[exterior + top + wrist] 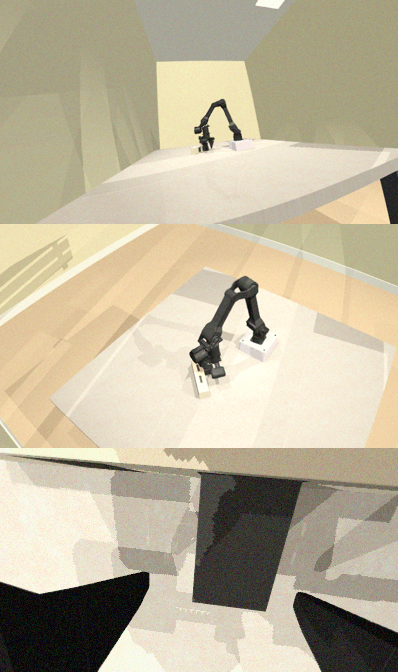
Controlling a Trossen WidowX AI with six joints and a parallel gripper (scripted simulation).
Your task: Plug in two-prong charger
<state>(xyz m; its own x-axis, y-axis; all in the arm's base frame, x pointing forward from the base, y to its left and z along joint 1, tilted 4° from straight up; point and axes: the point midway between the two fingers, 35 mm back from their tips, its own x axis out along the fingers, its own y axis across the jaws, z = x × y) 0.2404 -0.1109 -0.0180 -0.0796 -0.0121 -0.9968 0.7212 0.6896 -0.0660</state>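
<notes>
The charger lies 40 mm to the right of my gripper tip, 40 mm ahead of it and 10 mm above it.
</notes>
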